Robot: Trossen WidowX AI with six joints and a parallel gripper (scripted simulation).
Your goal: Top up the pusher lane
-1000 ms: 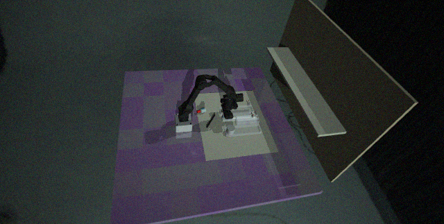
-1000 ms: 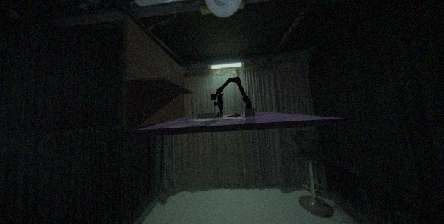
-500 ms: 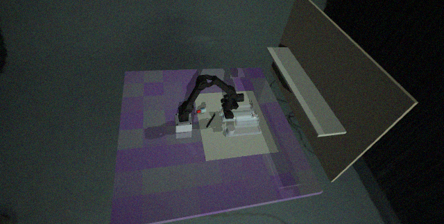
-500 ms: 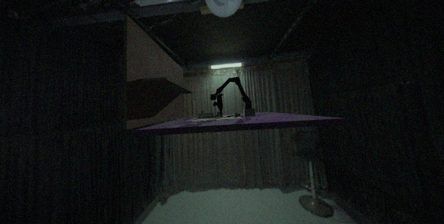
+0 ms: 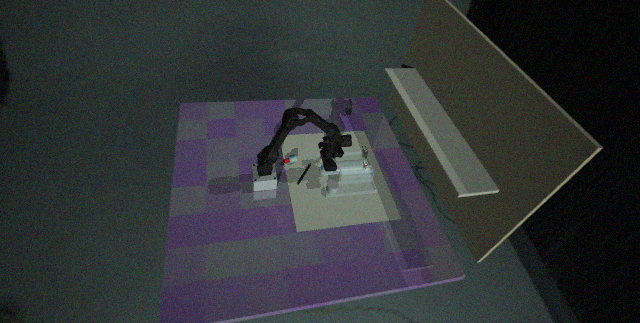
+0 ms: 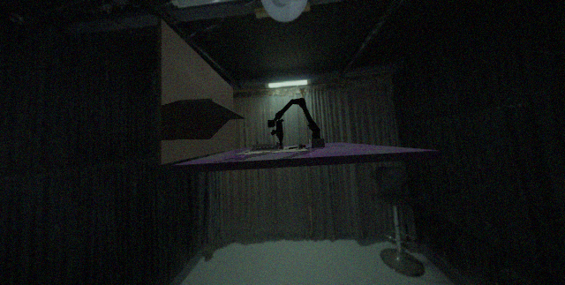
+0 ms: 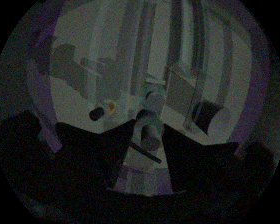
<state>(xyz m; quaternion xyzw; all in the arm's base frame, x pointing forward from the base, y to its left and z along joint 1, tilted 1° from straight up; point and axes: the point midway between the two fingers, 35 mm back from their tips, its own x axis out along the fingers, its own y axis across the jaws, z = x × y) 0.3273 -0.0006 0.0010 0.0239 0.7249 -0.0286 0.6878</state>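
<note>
The cream mat lies 60 mm ahead of my gripper tip, 20 mm to the right of it and 50 mm below it. Round my gripper tip: shelf (510 mm ahead, 50 mm to the right, 320 mm above); pale pusher-lane fixture (140 mm ahead, 40 mm to the right, 30 mm below); black stick (110 mm behind, 40 mm below).
</note>
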